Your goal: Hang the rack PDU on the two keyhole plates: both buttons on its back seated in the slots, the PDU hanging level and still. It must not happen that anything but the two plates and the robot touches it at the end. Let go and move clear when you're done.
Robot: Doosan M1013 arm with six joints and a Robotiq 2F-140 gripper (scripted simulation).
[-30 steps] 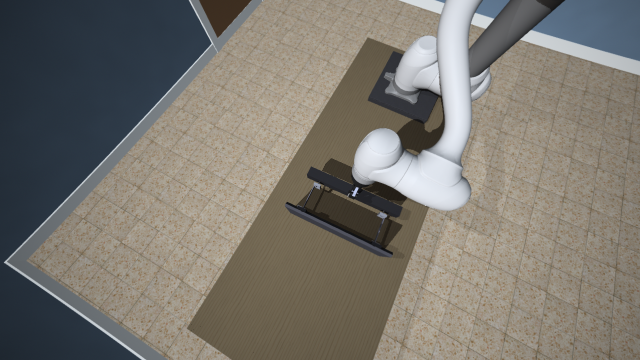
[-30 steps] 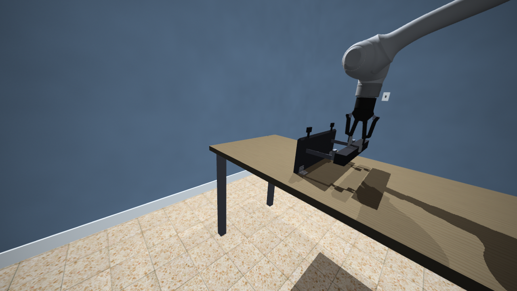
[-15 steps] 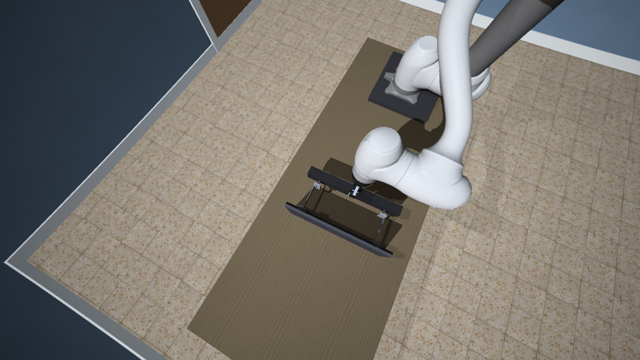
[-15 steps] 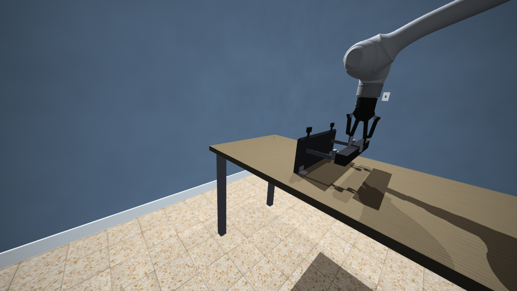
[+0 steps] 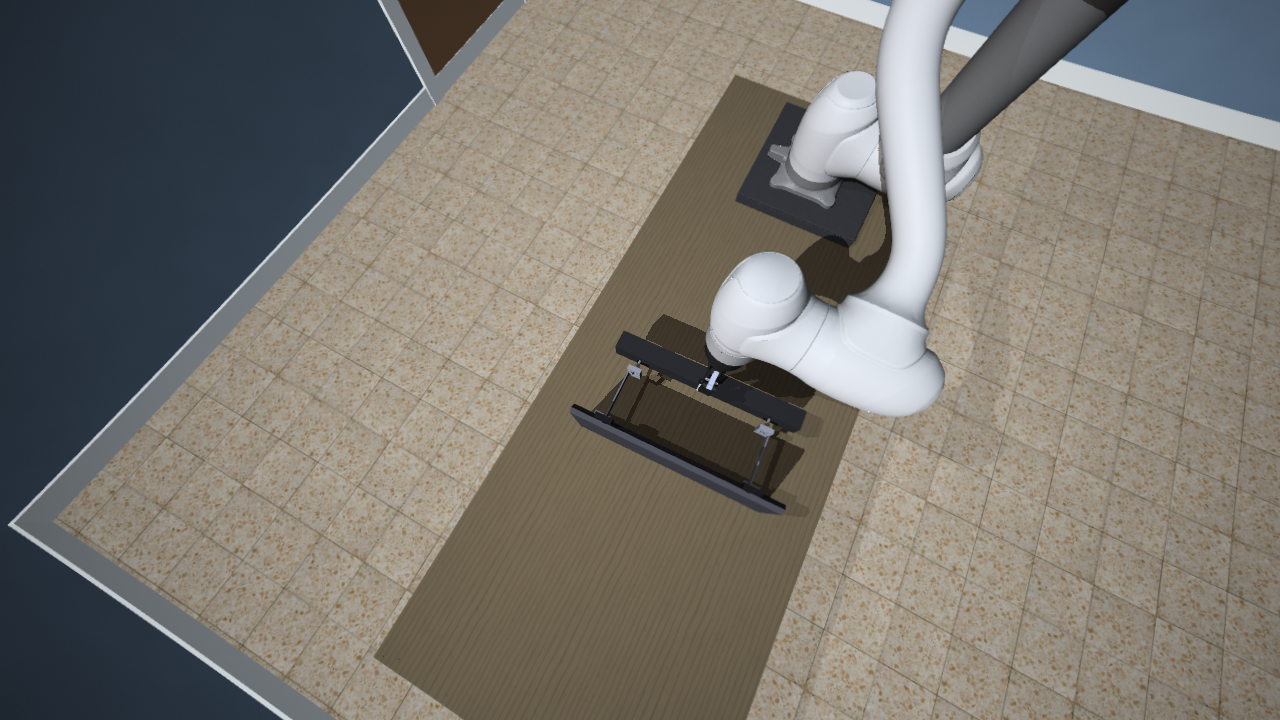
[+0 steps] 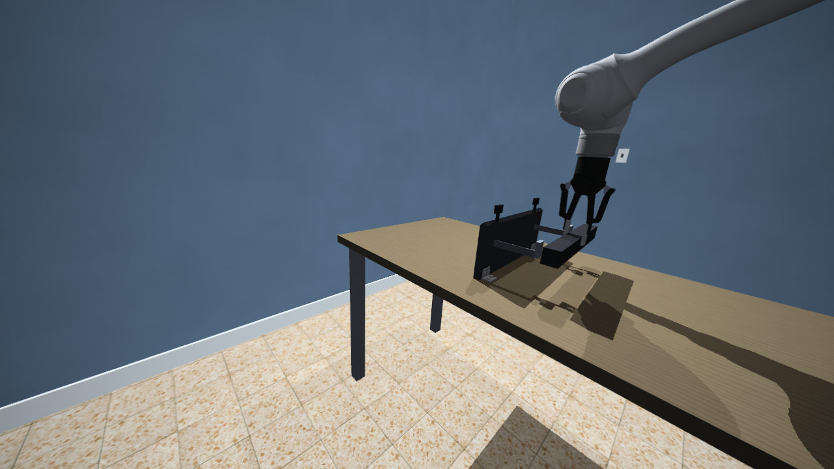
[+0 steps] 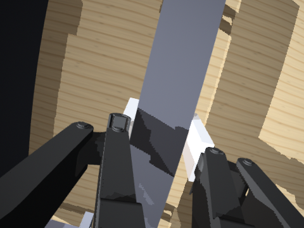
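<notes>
My gripper is now 3 cm above the rack PDU and 2 cm short of it. Round my hand: upright panel (18 cm ahead, 7 cm below, 1 cm to the left).
</notes>
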